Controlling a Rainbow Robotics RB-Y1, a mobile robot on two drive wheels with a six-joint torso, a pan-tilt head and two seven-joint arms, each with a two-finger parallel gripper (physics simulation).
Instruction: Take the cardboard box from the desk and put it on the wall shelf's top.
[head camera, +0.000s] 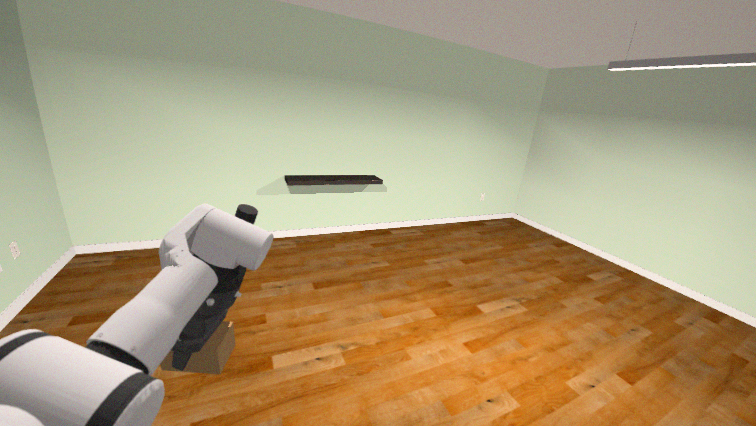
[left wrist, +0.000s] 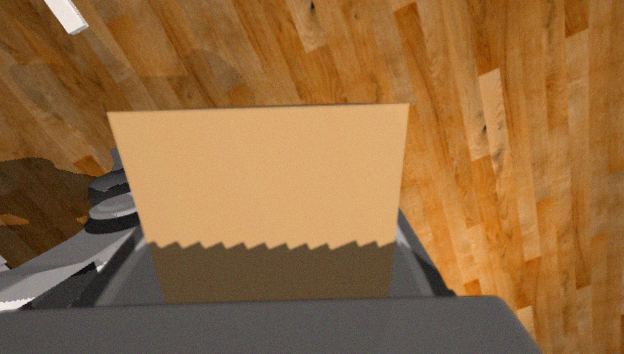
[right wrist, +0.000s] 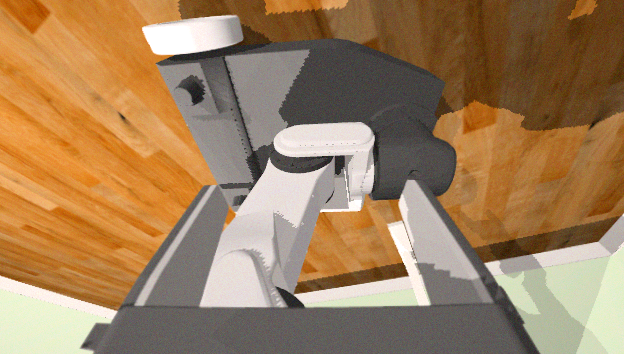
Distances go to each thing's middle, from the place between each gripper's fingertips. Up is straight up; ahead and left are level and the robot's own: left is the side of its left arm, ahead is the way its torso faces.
Right now my left hand is 10 mm to the left of the brown cardboard box (left wrist: 274, 202) and 10 mm below it.
My right gripper is now 51 cm short of the brown cardboard box, 49 cm to the right of it and 51 cm below it.
